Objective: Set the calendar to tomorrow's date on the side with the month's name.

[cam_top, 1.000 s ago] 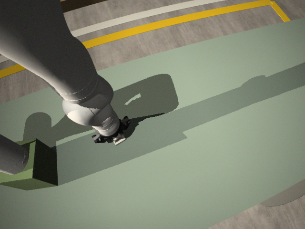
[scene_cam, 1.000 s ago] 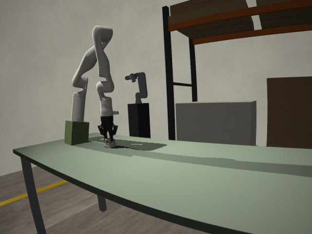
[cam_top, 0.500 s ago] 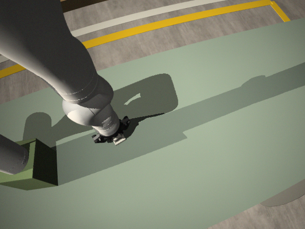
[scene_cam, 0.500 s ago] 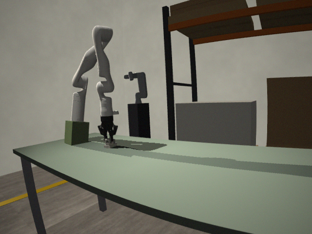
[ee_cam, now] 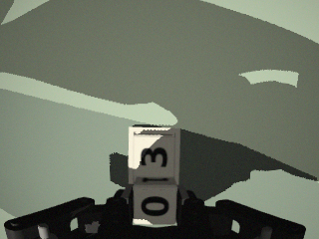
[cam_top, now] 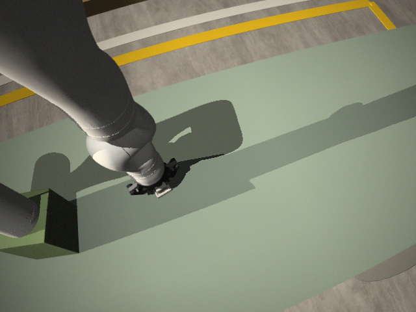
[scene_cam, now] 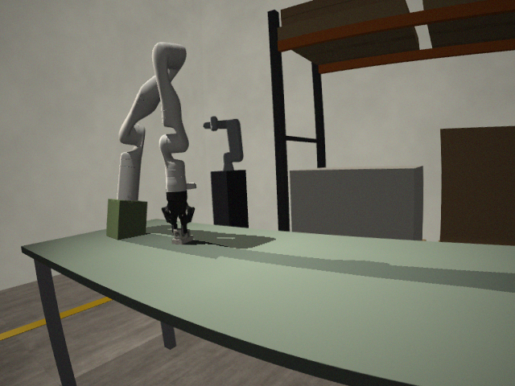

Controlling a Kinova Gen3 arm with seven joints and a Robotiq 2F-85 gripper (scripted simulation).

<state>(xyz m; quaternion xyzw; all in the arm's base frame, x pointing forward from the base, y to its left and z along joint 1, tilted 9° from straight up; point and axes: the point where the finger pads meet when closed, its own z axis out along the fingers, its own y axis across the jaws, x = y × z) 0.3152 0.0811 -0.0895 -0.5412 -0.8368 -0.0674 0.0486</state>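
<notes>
Now: hand 10 mm above the white cube. The rest, counted from my hand: white tray (40 mm below, 10 mm to the left, 10 mm behind).
</notes>
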